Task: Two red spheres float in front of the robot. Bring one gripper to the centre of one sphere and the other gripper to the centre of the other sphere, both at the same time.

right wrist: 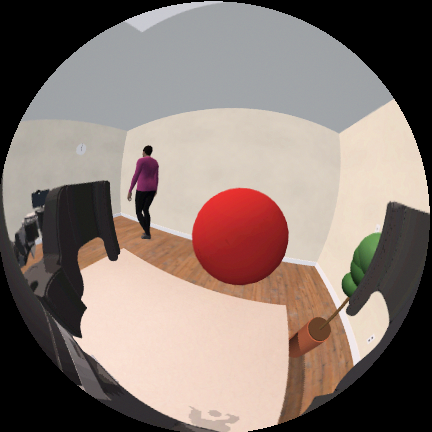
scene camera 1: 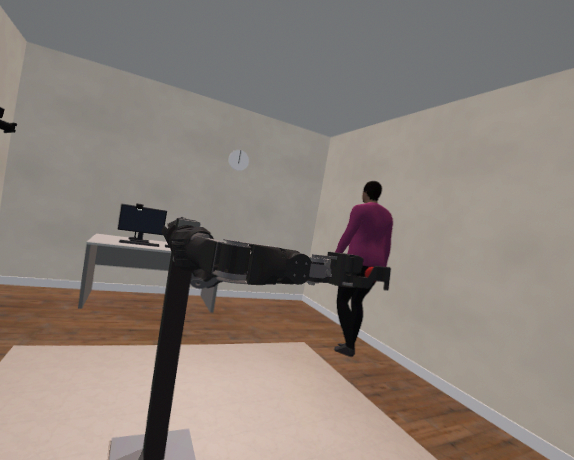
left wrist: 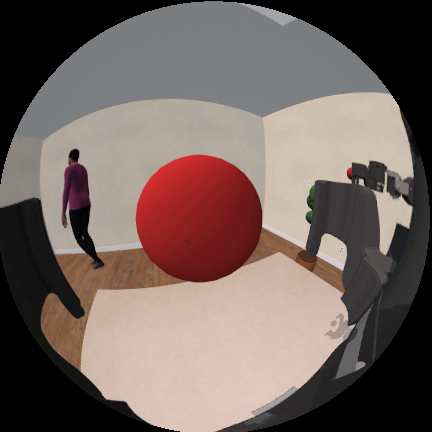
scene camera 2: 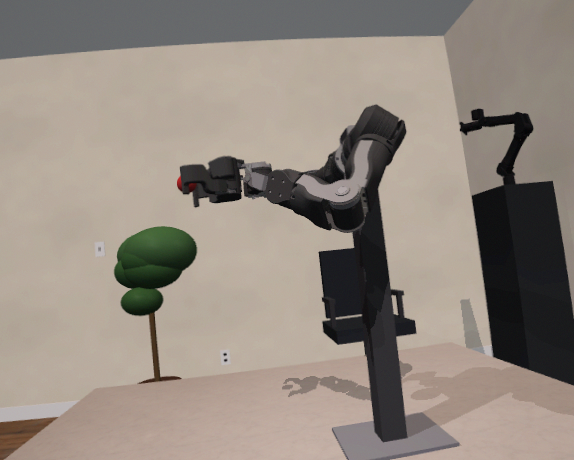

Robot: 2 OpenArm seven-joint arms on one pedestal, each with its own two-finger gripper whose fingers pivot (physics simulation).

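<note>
My left gripper (left wrist: pixel 195 281) is open with nothing gripped. A large red sphere (left wrist: pixel 199 218) floats in front of it, between the directions of its two fingers, slightly above the line of the fingertips. My right gripper (right wrist: pixel 233 283) (left wrist: pixel 353 183) is open too. The other red sphere (right wrist: pixel 240 236) (left wrist: pixel 349 173) floats in front of it, between its fingers and a little above the fingertip line; in the left wrist view it shows at the finger ends. In both scene views the grippers overlap, and a red sphere (scene camera 1: pixel 369 271) (scene camera 2: pixel 184 183) shows partly behind a finger; which one I cannot tell.
A person in a purple top (scene camera 1: pixel 371 232) (left wrist: pixel 76 185) (right wrist: pixel 147 174) stands beyond the grippers. A potted tree (scene camera 2: pixel 156 255) (right wrist: pixel 367 260), a desk (scene camera 1: pixel 105 257), an office chair (scene camera 2: pixel 340 280) and a dark cabinet (scene camera 2: pixel 520 260) with a small arm (scene camera 2: pixel 515 145) stand around the room.
</note>
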